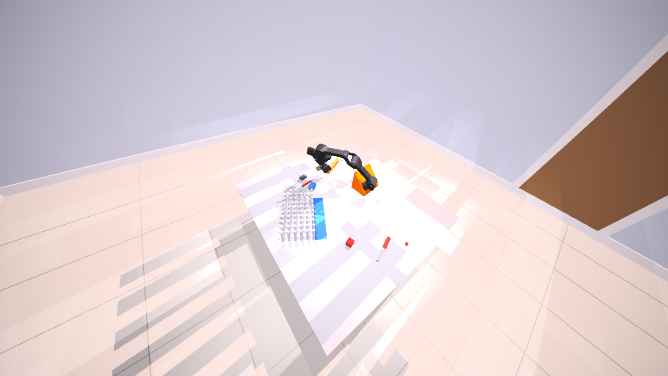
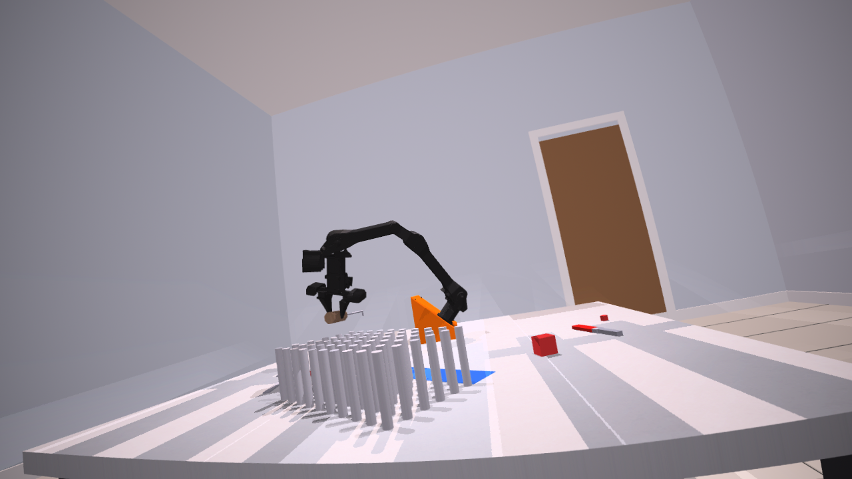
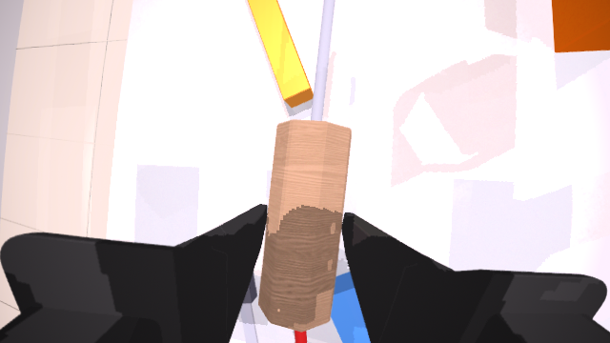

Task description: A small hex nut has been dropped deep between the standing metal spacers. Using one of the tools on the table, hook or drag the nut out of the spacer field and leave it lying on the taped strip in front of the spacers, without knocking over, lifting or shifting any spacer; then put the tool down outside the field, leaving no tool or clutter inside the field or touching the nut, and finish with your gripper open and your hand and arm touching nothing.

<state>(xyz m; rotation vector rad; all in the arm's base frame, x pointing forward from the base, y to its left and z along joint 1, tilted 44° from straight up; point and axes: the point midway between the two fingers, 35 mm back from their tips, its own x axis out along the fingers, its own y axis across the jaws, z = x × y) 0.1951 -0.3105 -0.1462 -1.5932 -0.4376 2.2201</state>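
Now: the thin red stick 8 cm ahead of my gripper tip, 4 cm to the right of it and 14 cm below it. The rest, counted from my gripper tip: blue block: 12 cm ahead, 2 cm to the left, 12 cm below; blue taped strip: 27 cm ahead, 28 cm to the left, 14 cm below; yellow bar: 21 cm behind, 7 cm to the right, 13 cm below.
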